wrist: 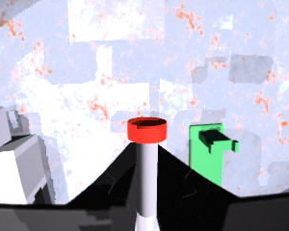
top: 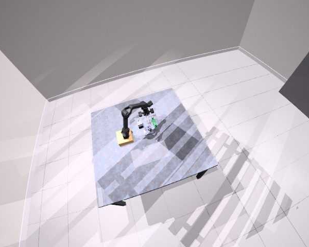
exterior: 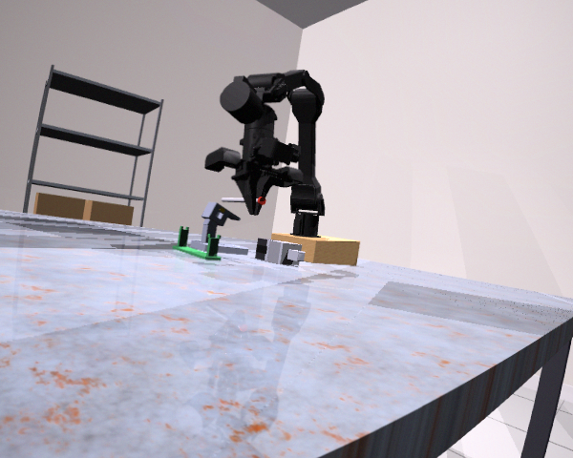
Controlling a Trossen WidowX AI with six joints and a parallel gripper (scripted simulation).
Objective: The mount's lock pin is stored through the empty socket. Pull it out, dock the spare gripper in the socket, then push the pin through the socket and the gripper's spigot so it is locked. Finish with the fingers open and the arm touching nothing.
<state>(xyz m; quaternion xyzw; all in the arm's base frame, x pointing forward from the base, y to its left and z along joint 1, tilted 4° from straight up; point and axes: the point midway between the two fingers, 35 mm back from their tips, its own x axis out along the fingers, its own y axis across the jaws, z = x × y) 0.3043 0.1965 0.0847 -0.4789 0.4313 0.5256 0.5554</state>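
The green mount lies 7 cm ahead of my gripper tip, 8 cm to the right of it and 7 cm below it. The rest, counted from my gripper tip: spare gripper: 11 cm behind, 5 cm to the right, 7 cm below; socket: 3 cm behind, 18 cm to the right, 4 cm below.
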